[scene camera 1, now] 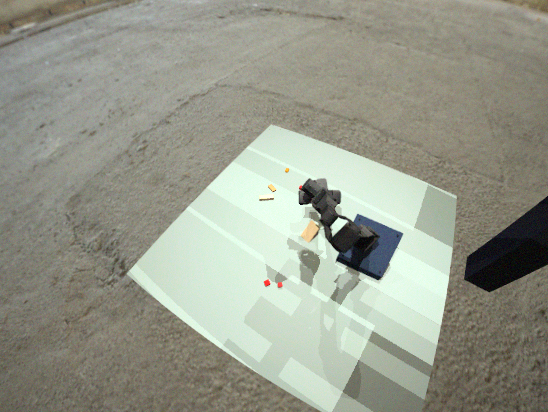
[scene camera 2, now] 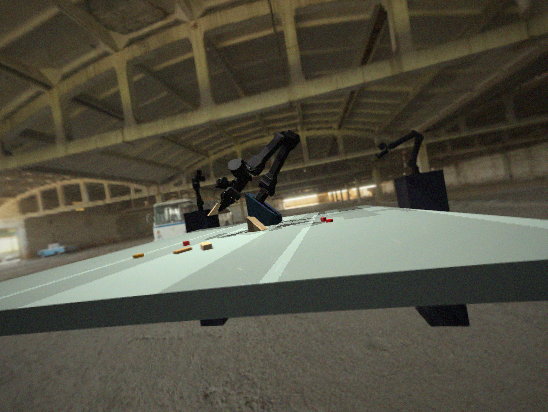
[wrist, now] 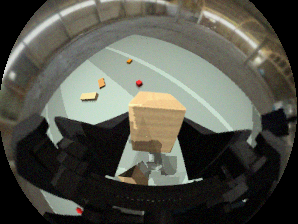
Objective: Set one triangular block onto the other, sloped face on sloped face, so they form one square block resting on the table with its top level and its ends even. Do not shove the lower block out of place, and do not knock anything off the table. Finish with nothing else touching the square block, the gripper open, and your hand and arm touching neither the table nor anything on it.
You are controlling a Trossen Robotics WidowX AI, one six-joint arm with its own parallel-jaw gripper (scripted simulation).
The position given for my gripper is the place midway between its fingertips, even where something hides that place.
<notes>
My gripper [wrist: 154, 114] carries a tan triangular block [wrist: 155, 118].
</notes>
